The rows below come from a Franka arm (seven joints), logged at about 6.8 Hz.
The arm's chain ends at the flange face. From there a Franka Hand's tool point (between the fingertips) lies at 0.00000 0.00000 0.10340 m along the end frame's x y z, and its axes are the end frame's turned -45 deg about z.
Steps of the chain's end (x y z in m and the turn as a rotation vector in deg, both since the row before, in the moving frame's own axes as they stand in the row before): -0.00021, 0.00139, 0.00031, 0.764, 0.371, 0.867; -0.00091, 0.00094, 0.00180, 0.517, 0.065, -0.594; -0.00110, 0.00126, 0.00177, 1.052, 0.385, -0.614; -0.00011, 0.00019, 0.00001, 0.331, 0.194, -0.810; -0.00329, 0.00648, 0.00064, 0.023, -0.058, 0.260; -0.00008, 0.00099, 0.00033, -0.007, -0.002, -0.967; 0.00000, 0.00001, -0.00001, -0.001, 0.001, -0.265
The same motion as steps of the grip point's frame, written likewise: 0.00032, 0.00034, 0.00030, 0.278, 0.803, 0.867; -0.00057, -0.00056, 0.00180, 0.320, 0.412, -0.594; 0.00016, -0.00075, 0.00175, 0.472, 1.016, -0.614; 0.00046, -0.00012, 0.00001, 0.097, 0.371, -0.810; -0.00695, 0.00215, 0.00064, 0.057, -0.025, 0.260; -0.00077, 0.00065, 0.00033, -0.004, -0.006, -0.967; -0.00001, 0.00001, -0.00001, -0.001, 0.000, -0.265
